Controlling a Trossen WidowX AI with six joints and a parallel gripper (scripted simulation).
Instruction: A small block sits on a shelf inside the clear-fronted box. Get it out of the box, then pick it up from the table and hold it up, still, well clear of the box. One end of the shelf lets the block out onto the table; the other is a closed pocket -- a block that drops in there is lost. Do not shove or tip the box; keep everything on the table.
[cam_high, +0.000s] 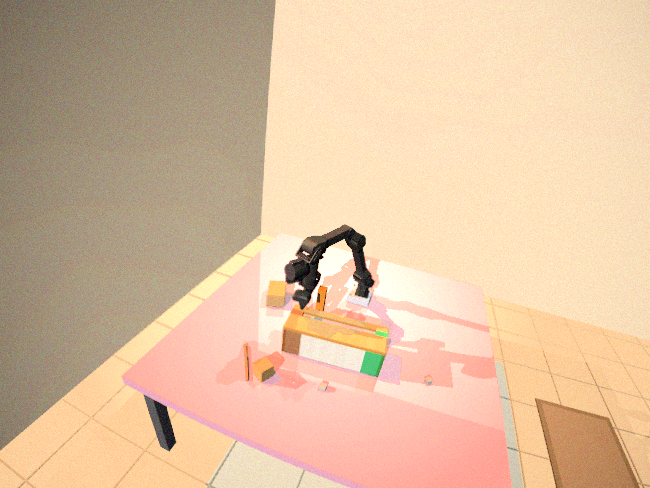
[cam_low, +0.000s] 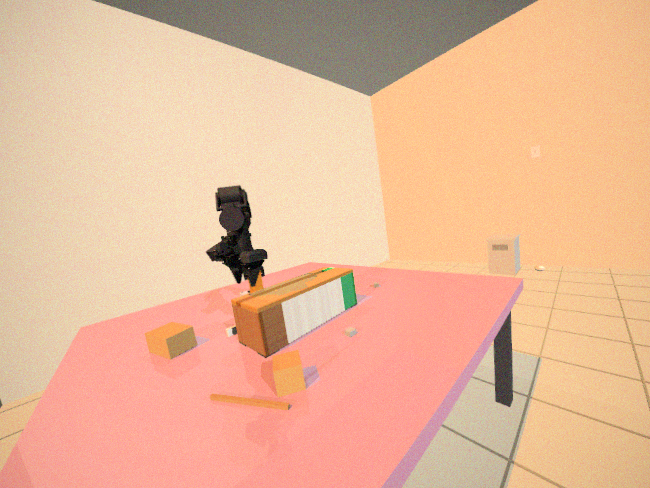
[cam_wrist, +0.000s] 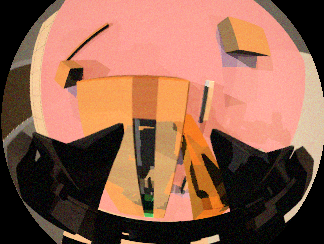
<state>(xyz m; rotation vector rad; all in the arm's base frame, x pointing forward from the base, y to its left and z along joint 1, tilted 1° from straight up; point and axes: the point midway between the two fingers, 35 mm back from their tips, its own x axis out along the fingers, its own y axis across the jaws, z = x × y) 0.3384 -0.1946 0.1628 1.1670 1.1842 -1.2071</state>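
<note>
Now: the box 15 cm to the left of my gripper tip, 10 cm below it and 1 cm ahead of it. Also, from my gripper tip: thin orange stick: 23 cm ahead, 16 cm below, 14 cm to the right.
</note>
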